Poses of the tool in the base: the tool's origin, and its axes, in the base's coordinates. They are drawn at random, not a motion.
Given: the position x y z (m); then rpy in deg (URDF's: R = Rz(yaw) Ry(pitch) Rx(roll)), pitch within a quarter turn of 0, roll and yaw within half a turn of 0.
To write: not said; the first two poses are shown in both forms.
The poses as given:
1: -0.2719 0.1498 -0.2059 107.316 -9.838 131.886
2: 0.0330 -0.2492 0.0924 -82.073 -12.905 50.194
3: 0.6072 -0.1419 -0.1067 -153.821 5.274 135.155
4: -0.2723 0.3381 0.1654 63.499 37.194 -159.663
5: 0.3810 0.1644 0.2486 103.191 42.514 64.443
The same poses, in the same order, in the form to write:
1:
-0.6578 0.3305 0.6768 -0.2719
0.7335 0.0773 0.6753 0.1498
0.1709 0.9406 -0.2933 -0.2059
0 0 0 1

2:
0.6240 0.0357 -0.7806 0.0330
0.7488 0.2582 0.6104 -0.2492
0.2233 -0.9654 0.1344 0.0924
0 0 0 1

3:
-0.7060 0.6616 -0.2526 0.6072
0.7022 0.6077 -0.3710 -0.1419
-0.0919 -0.4393 -0.8936 -0.1067
0 0 0 1

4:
-0.7469 -0.3522 -0.5640 -0.2723
-0.2768 -0.6064 0.7454 0.3381
-0.6045 0.7129 0.3555 0.1654
0 0 0 1

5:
0.3180 0.4897 0.8118 0.3810
0.6650 0.4951 -0.5591 0.1644
-0.6758 0.7177 -0.1682 0.2486
0 0 0 1

